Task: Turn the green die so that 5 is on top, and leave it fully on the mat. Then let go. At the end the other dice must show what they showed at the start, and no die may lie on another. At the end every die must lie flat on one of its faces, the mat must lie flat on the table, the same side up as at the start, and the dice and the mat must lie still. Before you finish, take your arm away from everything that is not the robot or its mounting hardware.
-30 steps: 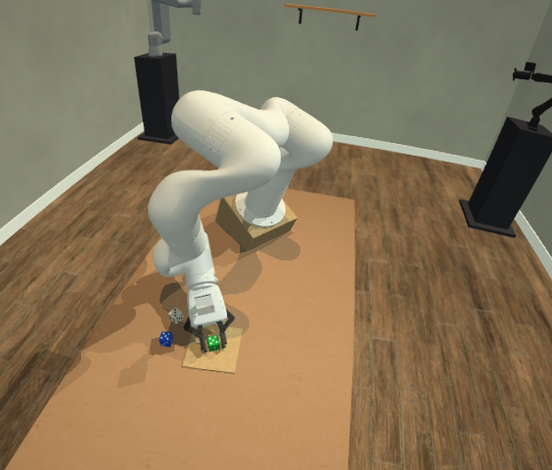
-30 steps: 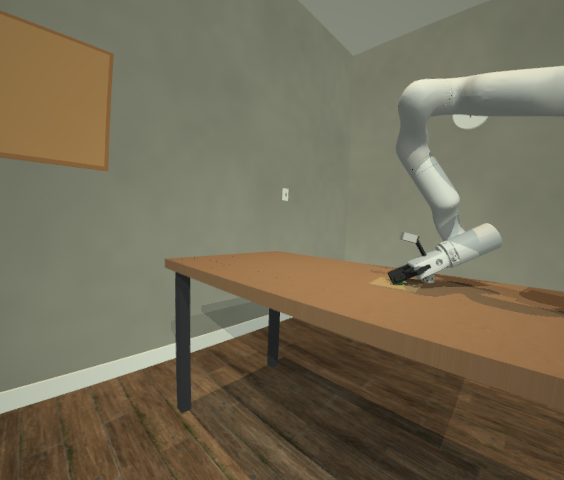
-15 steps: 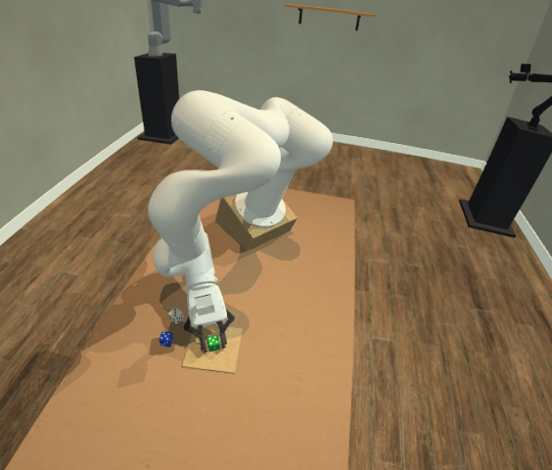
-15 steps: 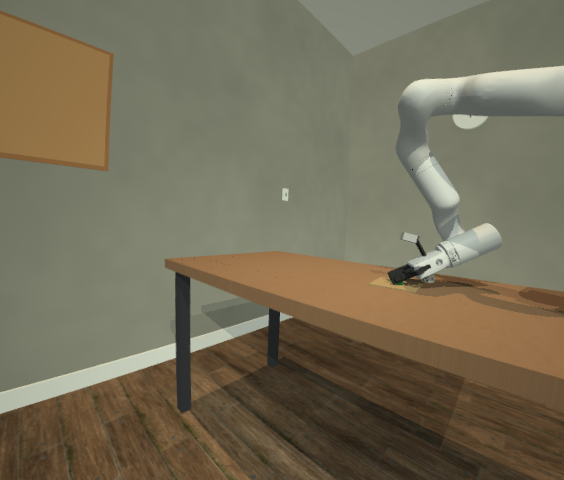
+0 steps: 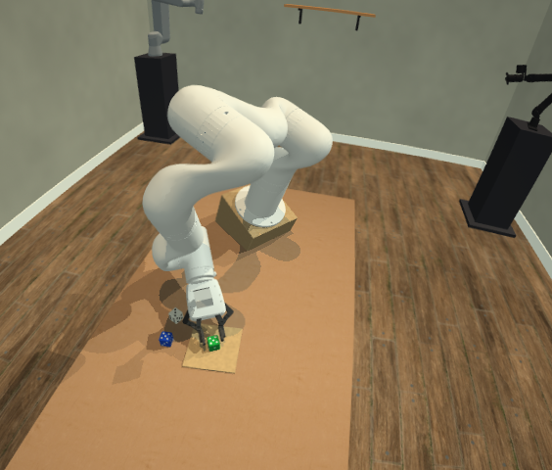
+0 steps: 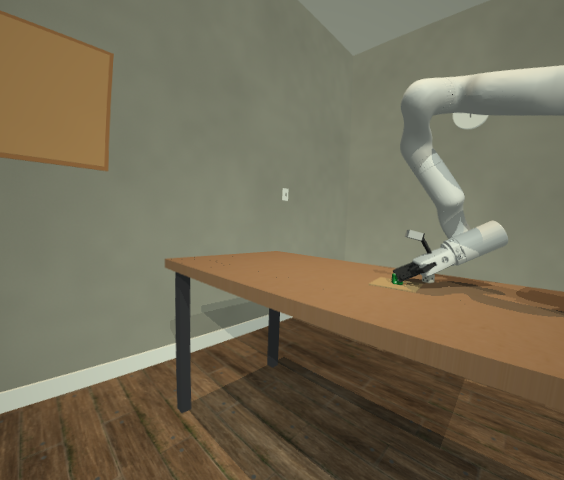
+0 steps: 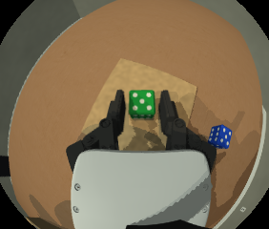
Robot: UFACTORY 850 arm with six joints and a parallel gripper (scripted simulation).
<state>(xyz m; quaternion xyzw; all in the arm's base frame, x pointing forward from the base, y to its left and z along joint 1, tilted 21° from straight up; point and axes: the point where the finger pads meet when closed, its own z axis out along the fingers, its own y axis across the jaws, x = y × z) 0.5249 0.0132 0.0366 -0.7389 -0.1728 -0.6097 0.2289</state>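
The green die is 2 cm below my hand, 1 cm to the left of it and 1 cm ahead of it. Also, from my hand: blue die (12 cm to the right, 4 cm ahead, 2 cm below); tan mat (4 cm below, 1 cm to the left, 1 cm ahead); white die (13 cm to the right, 4 cm behind, 2 cm below).
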